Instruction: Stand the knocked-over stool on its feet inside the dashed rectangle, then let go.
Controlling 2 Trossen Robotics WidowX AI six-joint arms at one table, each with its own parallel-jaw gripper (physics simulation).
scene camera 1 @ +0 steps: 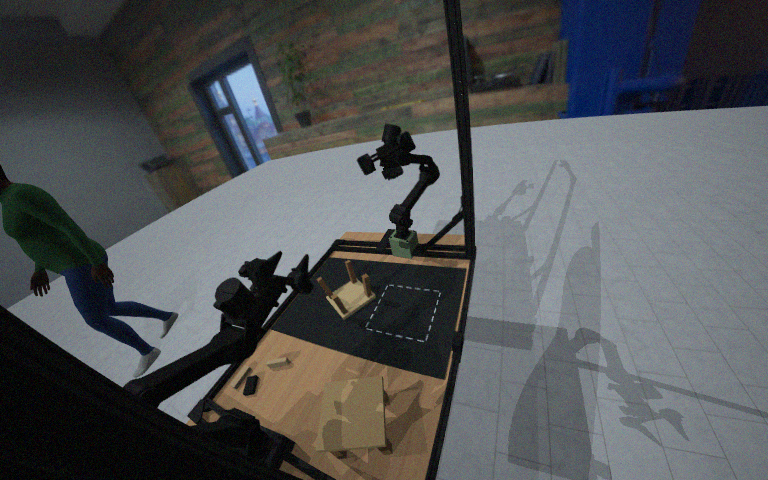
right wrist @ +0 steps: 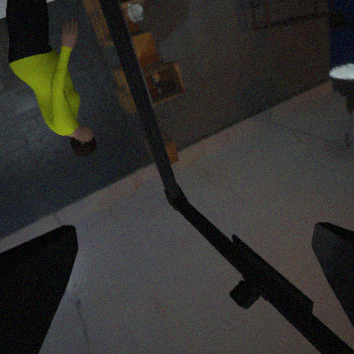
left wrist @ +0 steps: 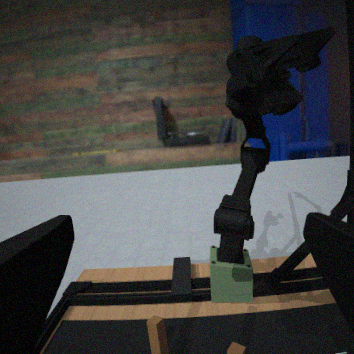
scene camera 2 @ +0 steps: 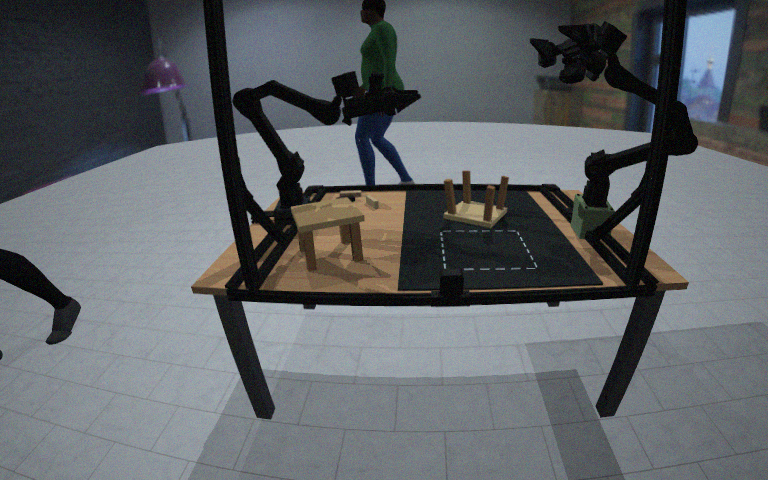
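The stool (scene camera 1: 352,298) (scene camera 2: 474,213) is upside down on the black mat (scene camera 1: 317,328) (scene camera 2: 419,249), its seat flat on the mat and its legs pointing up. It lies outside the dashed rectangle (scene camera 1: 413,287) (scene camera 2: 478,230), beside it. In the left wrist view tips of its legs (left wrist: 157,335) show at the bottom. My left gripper (scene camera 1: 292,257) (scene camera 2: 417,95) (left wrist: 191,225) is open and empty, high above the table. My right gripper (scene camera 2: 548,36) (right wrist: 196,236) is open and empty, raised high above the right side; the stool does not show in the right wrist view.
A second stool (scene camera 1: 353,410) (scene camera 2: 328,216) stands upright on the wooden table part at the left in scene camera 2. Small wooden pieces (scene camera 1: 278,363) (scene camera 2: 371,202) and a black block (scene camera 1: 250,385) lie near the left arm. Frame posts (scene camera 1: 461,113) (scene camera 2: 223,130) rise at the table edges.
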